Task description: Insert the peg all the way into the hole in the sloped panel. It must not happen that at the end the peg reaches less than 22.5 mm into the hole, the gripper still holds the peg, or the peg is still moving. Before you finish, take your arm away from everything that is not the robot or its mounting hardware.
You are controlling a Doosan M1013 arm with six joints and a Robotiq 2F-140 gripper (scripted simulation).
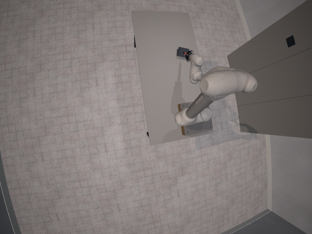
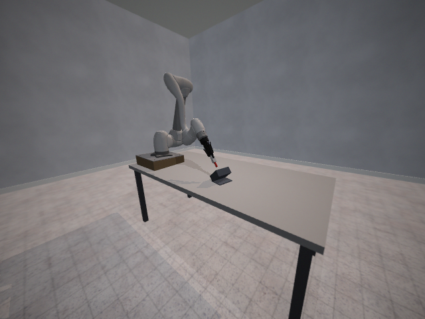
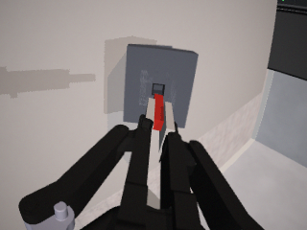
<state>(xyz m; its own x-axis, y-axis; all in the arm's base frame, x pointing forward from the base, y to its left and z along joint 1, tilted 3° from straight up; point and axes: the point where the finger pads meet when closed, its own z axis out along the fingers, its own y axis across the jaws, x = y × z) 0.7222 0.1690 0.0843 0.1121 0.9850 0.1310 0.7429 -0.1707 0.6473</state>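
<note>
Now: the red peg 30 mm below my hand and 20 mm ahead of it.
</note>
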